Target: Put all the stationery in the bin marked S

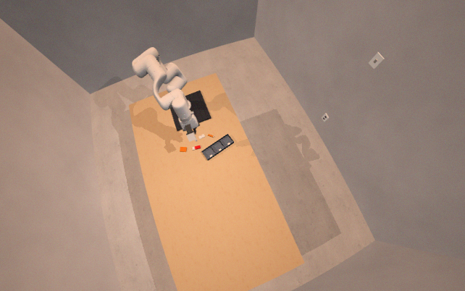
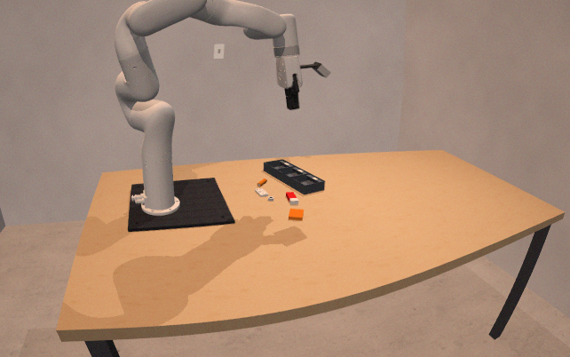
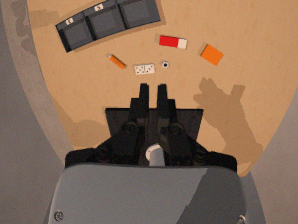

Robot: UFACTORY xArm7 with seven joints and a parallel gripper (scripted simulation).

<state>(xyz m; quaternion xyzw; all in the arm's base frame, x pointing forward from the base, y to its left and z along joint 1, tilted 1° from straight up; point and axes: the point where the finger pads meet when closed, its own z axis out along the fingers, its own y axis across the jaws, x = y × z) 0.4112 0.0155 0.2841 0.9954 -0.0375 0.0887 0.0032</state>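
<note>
Now: the dark bin tray 7 cm ahead of my hand, 12 cm to the left of it and 28 cm below it. Also, from my hand: white flat piece: 7 cm behind, 3 cm to the left, 29 cm below; then eraser: 5 cm to the right, 29 cm below; then grey nut: 6 cm behind, 2 cm to the right, 29 cm below.
</note>
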